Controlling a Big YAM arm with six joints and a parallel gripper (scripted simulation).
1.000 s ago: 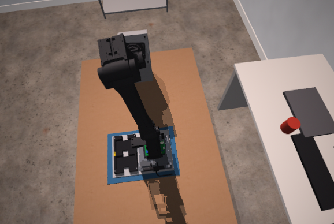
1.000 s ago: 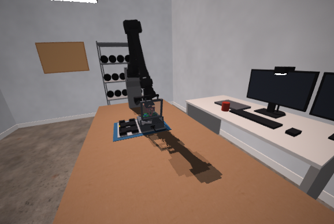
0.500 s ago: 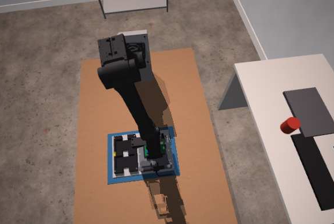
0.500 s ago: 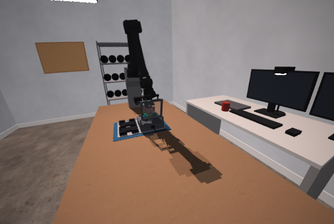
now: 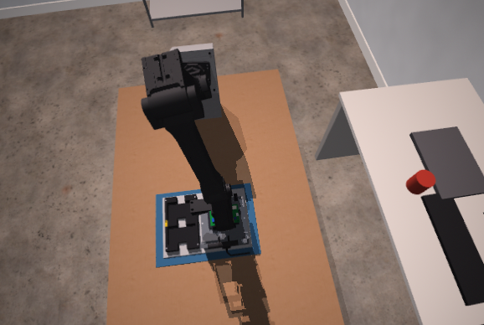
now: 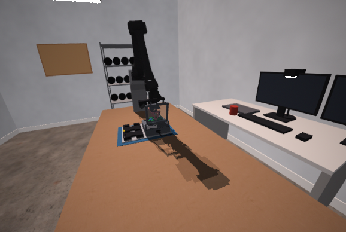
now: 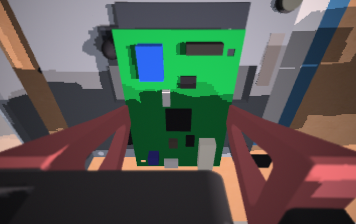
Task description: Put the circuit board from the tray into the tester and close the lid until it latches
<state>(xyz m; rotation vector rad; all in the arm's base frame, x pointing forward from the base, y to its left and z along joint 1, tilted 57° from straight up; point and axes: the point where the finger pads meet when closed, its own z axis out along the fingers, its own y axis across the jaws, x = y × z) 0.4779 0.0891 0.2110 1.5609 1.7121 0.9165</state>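
Right now the green circuit board is right at my hand. Round my hand: clear lid 12 cm ahead, 1 cm to the left, 9 cm above.
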